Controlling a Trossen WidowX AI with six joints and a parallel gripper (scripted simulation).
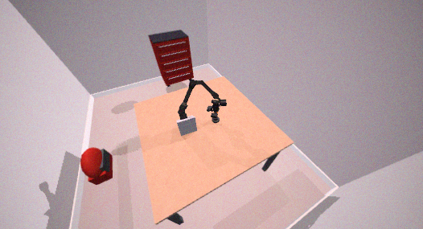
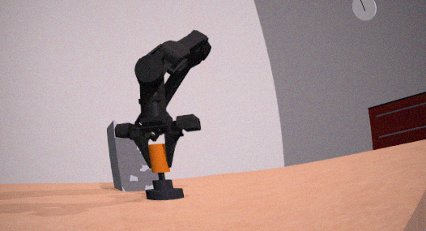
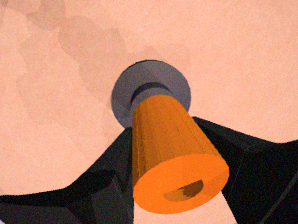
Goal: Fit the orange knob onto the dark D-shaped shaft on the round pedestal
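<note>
Right now my gripper tip is 2 cm below the orange knob. The rest, counted from my gripper tip: dark pedestal: 4 cm below.
</note>
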